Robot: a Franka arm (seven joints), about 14 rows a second.
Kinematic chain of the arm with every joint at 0, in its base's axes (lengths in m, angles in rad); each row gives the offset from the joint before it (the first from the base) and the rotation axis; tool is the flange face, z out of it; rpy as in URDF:
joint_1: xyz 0 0 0.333 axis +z
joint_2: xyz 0 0 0 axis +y
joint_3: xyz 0 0 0.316 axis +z
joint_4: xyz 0.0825 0 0 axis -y
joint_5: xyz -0.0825 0 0.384 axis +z
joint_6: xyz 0 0 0 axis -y
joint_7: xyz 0.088 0 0 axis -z
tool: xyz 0 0 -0.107 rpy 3.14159 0 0
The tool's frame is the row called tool.
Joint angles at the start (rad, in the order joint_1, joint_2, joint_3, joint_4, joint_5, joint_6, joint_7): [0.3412 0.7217 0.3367 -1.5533 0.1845 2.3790 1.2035]
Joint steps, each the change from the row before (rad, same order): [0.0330 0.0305 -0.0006 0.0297 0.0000 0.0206 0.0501]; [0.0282 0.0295 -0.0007 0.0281 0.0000 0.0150 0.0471]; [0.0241 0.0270 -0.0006 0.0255 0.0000 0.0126 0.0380]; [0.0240 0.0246 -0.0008 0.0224 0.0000 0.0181 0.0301]
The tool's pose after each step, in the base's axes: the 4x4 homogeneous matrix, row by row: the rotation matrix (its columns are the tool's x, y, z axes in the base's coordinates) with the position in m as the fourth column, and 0 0 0 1 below. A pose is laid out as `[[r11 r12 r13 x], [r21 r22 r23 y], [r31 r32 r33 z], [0 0 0 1]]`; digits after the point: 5 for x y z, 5 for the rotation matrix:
[[0.70327 -0.70742 -0.07045 0.57664], [-0.64015 -0.67325 0.37007 0.44068], [-0.30922 -0.21516 -0.92633 0.24941], [0 0 0 1]]
[[0.68196 -0.72805 -0.06981 0.57115], [-0.65679 -0.65160 0.37952 0.45789], [-0.32180 -0.21297 -0.92255 0.24247], [0 0 0 1]]
[[0.66434 -0.74414 -0.06998 0.56616], [-0.66926 -0.63394 0.38756 0.47247], [-0.33276 -0.21064 -0.91918 0.23576], [0 0 0 1]]
[[0.65253 -0.75489 -0.06584 0.56071], [-0.67690 -0.61975 0.39712 0.48665], [-0.34059 -0.21457 -0.91540 0.22974], [0 0 0 1]]

